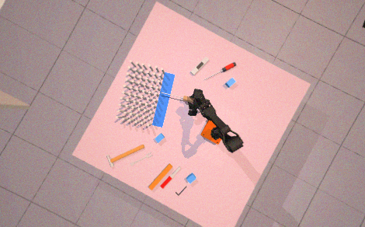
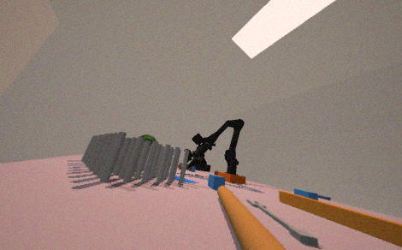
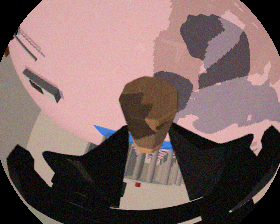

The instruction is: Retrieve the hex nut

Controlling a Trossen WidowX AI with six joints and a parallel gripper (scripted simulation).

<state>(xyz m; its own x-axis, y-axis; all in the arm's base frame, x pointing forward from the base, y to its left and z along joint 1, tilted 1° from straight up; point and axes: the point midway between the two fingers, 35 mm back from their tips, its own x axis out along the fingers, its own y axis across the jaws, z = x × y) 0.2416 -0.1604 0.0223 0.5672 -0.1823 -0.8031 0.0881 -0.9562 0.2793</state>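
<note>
Now: the blue taped strip 18 cm ahead of my gripper tip, 6 cm to the left of it and 4 cm below it. Round my gripper tip: metal wrench (20 cm ahead, 54 cm to the left, 4 cm below); then orange bar (2 cm ahead, 60 cm to the left, 3 cm below); then black hook tool (16 cm behind, 67 cm to the left, 4 cm below).
</note>
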